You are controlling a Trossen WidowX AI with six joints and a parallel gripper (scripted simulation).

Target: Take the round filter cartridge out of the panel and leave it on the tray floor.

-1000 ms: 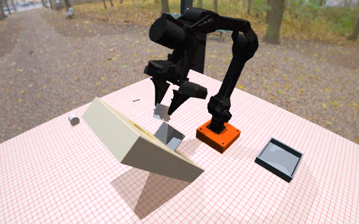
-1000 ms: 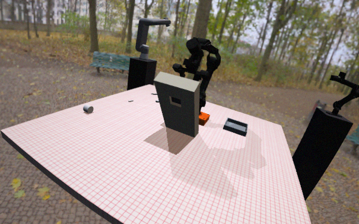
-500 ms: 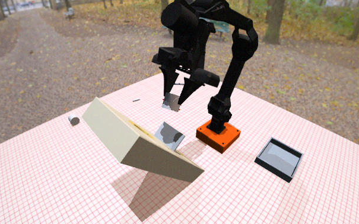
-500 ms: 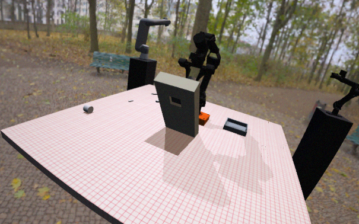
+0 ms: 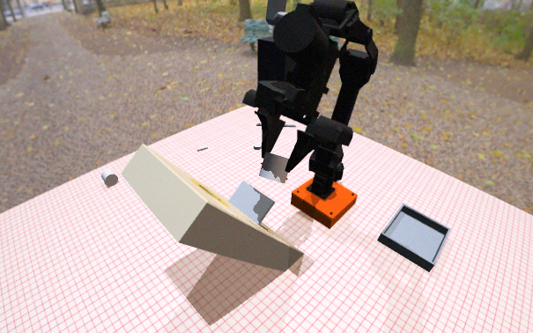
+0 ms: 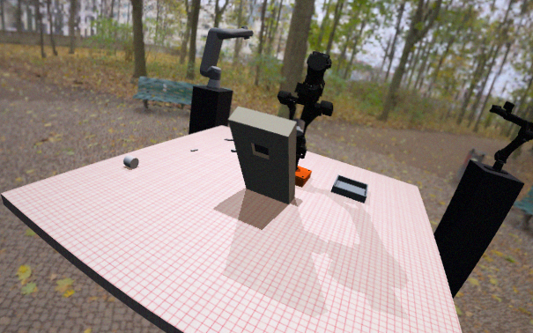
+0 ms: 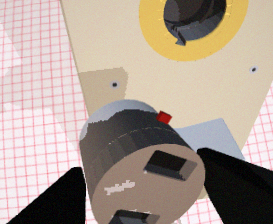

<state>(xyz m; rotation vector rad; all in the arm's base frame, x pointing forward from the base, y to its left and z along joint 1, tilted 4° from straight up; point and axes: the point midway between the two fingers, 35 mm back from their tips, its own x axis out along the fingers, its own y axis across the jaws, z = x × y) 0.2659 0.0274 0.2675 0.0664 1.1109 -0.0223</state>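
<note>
My gripper tip is 31 cm past the dark tray, 25 cm to the right of it and 28 cm above it. Round my gripper tip: cream service panel (6 cm ahead, 6 cm to the right, 12 cm below); white round filter cartridge (right at my gripper tip).
</note>
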